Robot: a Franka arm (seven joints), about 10 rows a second.
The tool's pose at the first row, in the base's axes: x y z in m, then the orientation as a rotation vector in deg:
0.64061 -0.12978 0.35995 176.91 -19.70 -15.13
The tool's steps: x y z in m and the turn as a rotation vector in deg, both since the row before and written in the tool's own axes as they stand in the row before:
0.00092 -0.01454 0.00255 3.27 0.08 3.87
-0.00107 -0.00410 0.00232 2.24 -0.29 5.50
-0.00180 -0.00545 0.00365 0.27 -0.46 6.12
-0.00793 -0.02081 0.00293 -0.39 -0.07 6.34
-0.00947 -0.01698 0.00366 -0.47 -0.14 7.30
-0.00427 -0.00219 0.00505 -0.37 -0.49 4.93
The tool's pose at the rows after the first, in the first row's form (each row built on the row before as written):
0.64421 -0.11581 0.35667 -175.96 26.06 14.34
0.64403 -0.11146 0.35457 -172.68 34.40 14.23
0.64396 -0.10543 0.35142 -170.66 43.62 15.11
0.64667 -0.08317 0.35020 -168.82 53.20 15.69
0.64819 -0.06356 0.34805 -166.04 64.14 16.40
0.64573 -0.05866 0.34375 -163.62 71.40 17.44

